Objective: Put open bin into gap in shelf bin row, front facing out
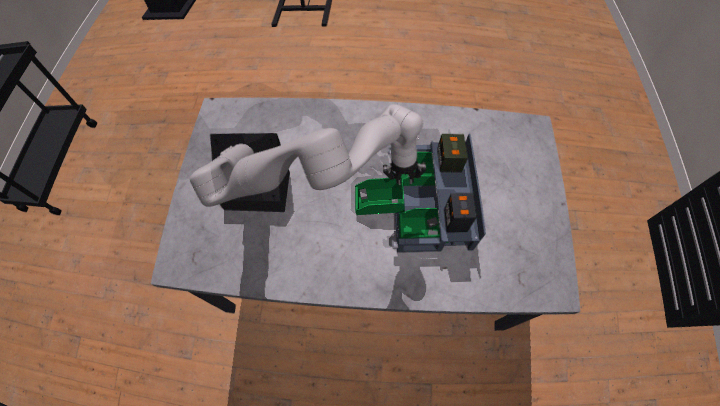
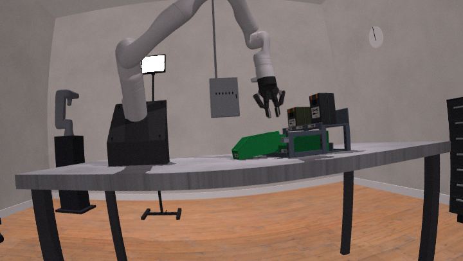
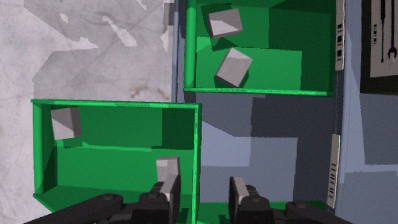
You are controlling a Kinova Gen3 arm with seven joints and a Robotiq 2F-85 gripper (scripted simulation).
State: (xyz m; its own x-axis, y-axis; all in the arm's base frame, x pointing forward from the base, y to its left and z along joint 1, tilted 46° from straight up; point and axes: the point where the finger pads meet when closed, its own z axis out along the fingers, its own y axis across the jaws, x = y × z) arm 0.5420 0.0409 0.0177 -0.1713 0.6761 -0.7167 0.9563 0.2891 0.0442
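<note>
My hand is 14 cm past the grey part and 15 cm above it. The rest, counted from my hand: grey shelf (10 cm ahead, 2 cm to the left, 10 cm below).
</note>
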